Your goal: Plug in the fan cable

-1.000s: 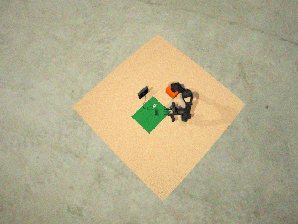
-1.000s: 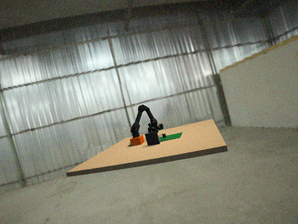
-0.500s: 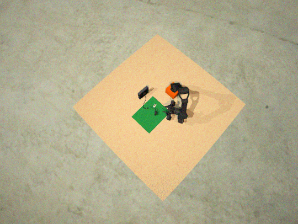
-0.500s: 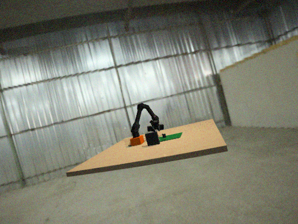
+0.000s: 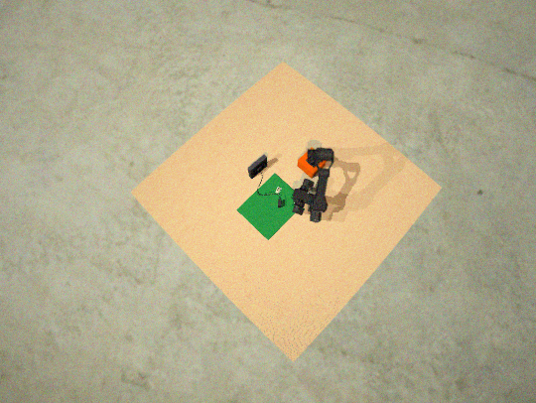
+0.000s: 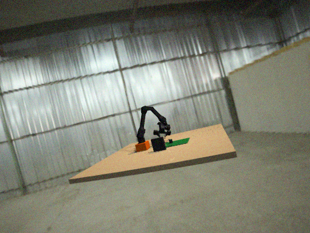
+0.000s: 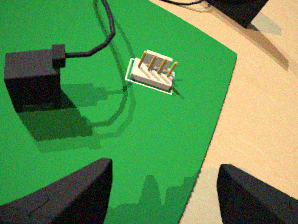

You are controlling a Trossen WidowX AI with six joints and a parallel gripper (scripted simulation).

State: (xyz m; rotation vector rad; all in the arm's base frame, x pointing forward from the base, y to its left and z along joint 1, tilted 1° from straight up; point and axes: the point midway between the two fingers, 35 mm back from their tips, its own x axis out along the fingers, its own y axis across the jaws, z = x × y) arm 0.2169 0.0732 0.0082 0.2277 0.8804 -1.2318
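Right now the black plug is 80 mm ahead of my gripper tip, 20 mm to the right of it and 40 mm below it. Also, from my gripper tip: white four-pin fan header: 30 mm ahead, 90 mm to the right, 60 mm below; then black fan: 20 mm ahead, 240 mm to the right; then green board: 120 mm ahead, 50 mm to the right, 80 mm below.
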